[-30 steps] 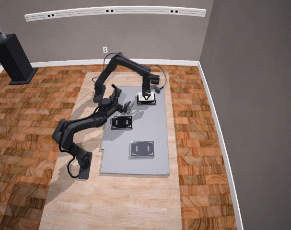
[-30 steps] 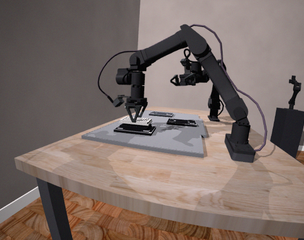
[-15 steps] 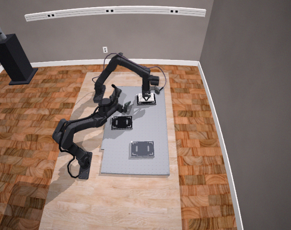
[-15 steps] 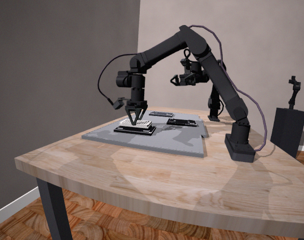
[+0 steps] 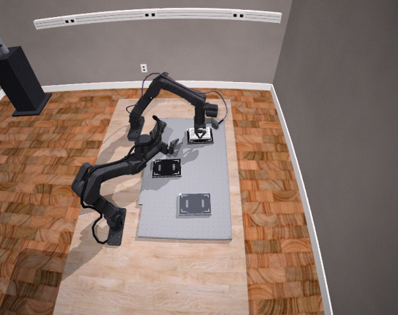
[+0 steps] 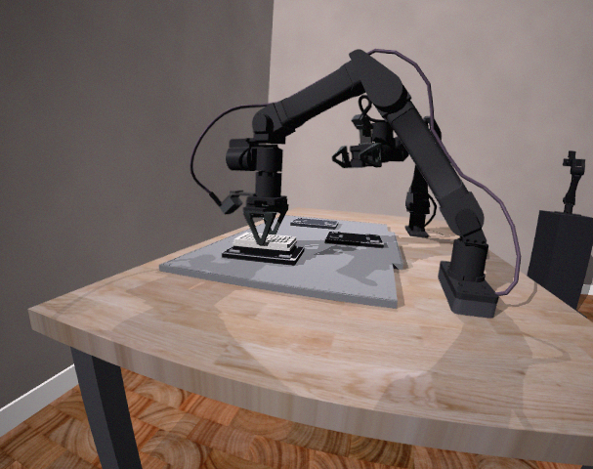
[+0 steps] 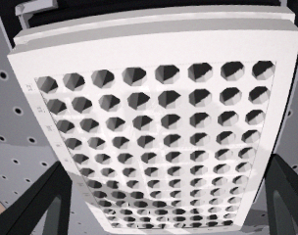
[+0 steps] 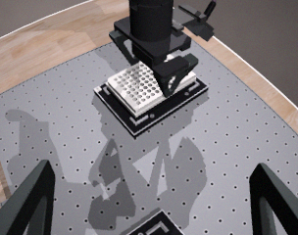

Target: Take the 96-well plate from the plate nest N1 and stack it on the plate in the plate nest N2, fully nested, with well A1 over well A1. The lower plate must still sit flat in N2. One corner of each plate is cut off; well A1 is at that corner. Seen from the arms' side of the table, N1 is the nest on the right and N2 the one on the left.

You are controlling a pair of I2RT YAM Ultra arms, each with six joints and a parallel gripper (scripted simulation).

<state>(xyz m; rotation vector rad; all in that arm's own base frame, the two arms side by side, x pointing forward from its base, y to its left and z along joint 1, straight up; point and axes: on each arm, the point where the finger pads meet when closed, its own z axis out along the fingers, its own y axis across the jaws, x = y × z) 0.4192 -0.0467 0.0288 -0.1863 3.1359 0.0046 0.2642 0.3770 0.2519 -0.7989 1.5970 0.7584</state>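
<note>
Right now the white 96-well plate is 10 mm below my left hand. Round my left hand: grey plate nest (30 mm behind, 470 mm to the right, 40 mm below); black 96-well plate (20 mm below); black plate nest (190 mm behind, 250 mm to the right, 40 mm below).
</note>
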